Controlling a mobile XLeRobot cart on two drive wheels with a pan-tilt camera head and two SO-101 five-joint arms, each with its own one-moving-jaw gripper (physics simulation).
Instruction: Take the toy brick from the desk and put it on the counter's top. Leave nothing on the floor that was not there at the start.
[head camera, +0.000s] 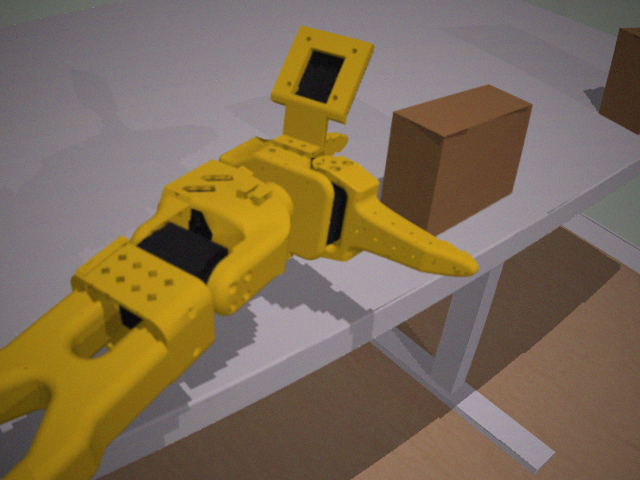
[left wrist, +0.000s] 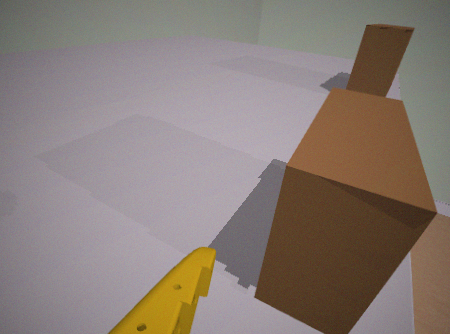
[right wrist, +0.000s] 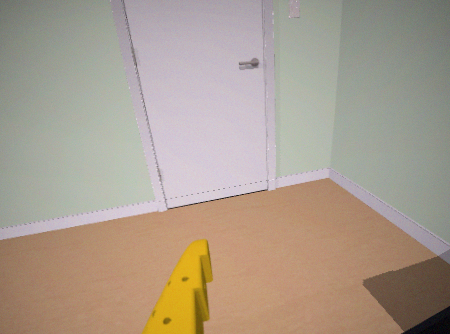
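A brown brick-shaped block (head camera: 480, 165) (left wrist: 345, 215) stands upright on the pale desk (head camera: 180, 87) (left wrist: 110, 90), near its edge. A second, similar block (head camera: 622, 77) (left wrist: 380, 60) stands farther along the same edge. My left gripper (head camera: 405, 204) (left wrist: 206, 257) is wide open over the desk, just short of the nearer block. One jaw reaches across the block's near side toward the desk edge in the head view; the left wrist view shows the notched jaw left of the block. My right gripper (right wrist: 201, 250) is open and empty, away from the desk. The counter does not show.
Below the desk edge are a desk leg (head camera: 465, 330) and its foot bar (head camera: 501, 428) on the wooden floor (head camera: 537, 361) (right wrist: 275, 235). The right wrist view shows a white door (right wrist: 205, 115), green walls and a dark shadow on the floor.
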